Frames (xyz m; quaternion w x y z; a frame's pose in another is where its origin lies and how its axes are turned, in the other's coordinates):
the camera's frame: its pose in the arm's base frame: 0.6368 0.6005 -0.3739 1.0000 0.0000 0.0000 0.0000
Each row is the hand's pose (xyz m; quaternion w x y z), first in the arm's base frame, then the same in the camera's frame.
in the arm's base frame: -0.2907 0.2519 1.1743 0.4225 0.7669 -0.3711 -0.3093
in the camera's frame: -0.9275 -0.3486 1.5482 0.4225 0.7669 -0.3711 -0.3093
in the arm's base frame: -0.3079 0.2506 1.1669 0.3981 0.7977 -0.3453 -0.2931
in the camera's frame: -0.9447 -0.3499 1.5408 0.3981 0.7977 -0.3453 -0.2931
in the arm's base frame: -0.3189 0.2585 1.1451 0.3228 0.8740 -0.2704 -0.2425
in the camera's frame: -0.9557 -0.3420 1.5190 0.3228 0.8740 -0.2704 -0.2425
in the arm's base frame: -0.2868 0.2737 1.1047 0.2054 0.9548 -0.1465 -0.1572
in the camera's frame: -0.9236 -0.3268 1.4786 0.2054 0.9548 -0.1465 -0.1572
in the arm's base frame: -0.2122 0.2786 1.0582 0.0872 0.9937 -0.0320 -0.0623
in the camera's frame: -0.8490 -0.3219 1.4321 0.0872 0.9937 -0.0320 -0.0623
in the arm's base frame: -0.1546 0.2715 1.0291 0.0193 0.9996 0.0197 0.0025
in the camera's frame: -0.7914 -0.3290 1.4030 0.0193 0.9996 0.0197 0.0025
